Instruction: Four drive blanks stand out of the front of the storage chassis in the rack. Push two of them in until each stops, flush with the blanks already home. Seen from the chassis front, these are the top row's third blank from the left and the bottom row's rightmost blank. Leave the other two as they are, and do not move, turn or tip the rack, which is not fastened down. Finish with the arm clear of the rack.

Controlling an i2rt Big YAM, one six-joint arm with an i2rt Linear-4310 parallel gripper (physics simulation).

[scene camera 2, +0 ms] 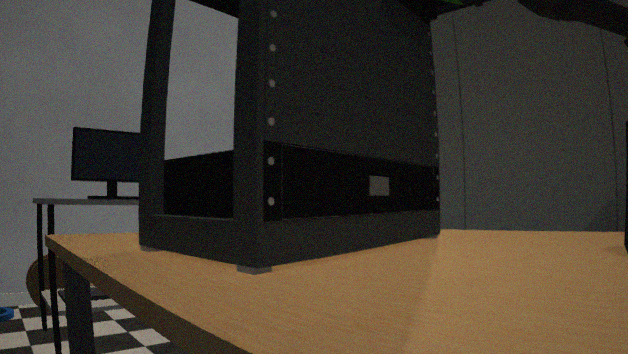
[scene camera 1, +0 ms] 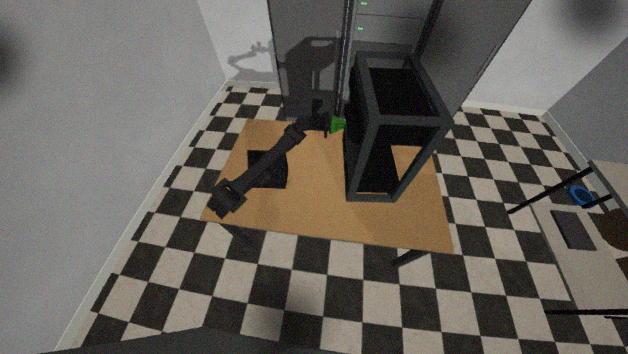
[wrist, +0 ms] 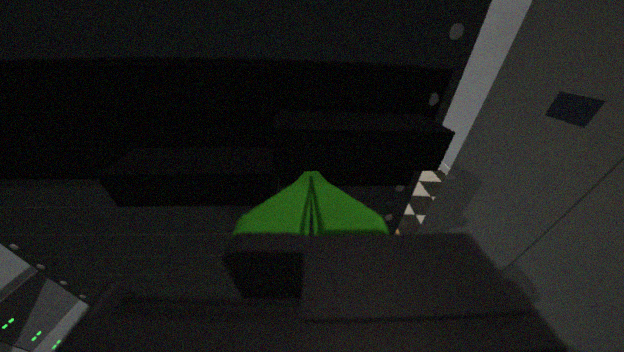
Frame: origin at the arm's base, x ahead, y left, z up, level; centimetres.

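Seen in the pictures: gripper, fingertip midpoint: (scene camera 1: 348, 125) (wrist: 311, 176); arm's base, link origin: (scene camera 1: 265, 171).
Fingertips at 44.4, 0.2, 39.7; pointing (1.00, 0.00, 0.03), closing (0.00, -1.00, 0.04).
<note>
Offsets run from my fingertips to a thing's top centre, as dx, dy, dz. "*": to the spot under its first point. Level surfaces: height alone.
The dark rack (scene camera 1: 410, 120) (scene camera 2: 248, 125) stands upright on the table. In the wrist view the storage chassis @(* +1.0, +9.9, +4.9) (wrist: 150, 95) is a very dark band. Two blanks stand out of it there: a right-hand blank @(+5.3, -2.7, +3.7) (wrist: 365, 155) near the rack's edge, and a left-hand blank @(+4.6, +8.3, +0.9) (wrist: 190, 190) lower in the picture. Their rows and columns are too dark to tell; the other named blanks cannot be made out. My gripper (scene camera 1: 341, 124) (wrist: 311, 176) is shut and empty, its green tips pointing at the chassis front, overlapping the right-hand blank's lower left in the wrist view. Whether they touch it is unclear.
The rack stands on the wooden table @(dz -47.9) (scene camera 1: 310, 210) (scene camera 2: 500, 290). A black unit with a pale label @(* +3.2, +13.8, -37.6) (scene camera 2: 379, 185) sits low in the rack. A tall cabinet (scene camera 1: 310, 55) is behind. A side desk (scene camera 1: 560, 240) stands at the right, with a blue ring (scene camera 1: 571, 194).
</note>
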